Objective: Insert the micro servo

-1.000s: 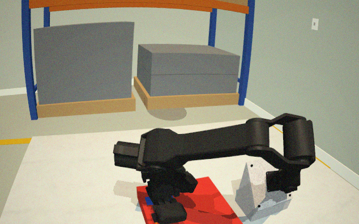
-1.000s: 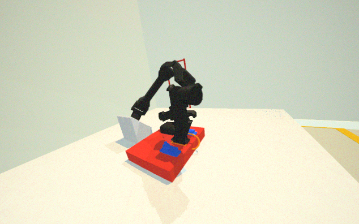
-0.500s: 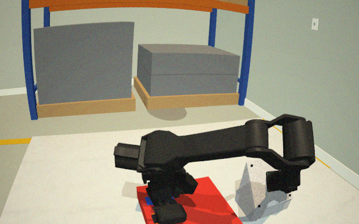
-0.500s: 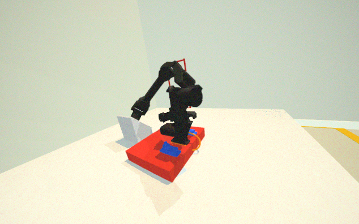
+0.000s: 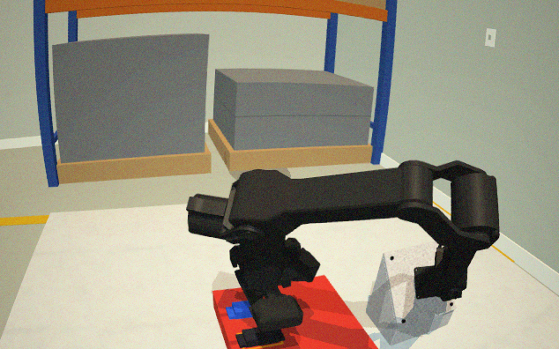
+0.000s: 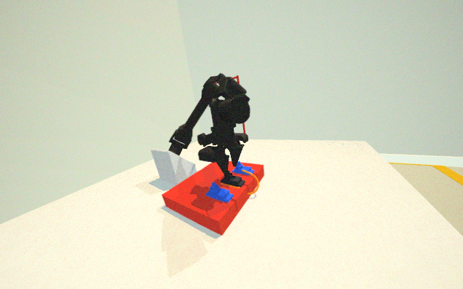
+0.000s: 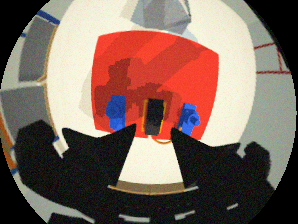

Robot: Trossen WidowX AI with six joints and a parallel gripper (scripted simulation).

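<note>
Right now the red deck is 110 mm behind my gripper tip, 10 mm to the right of it and 70 mm below it.
</note>
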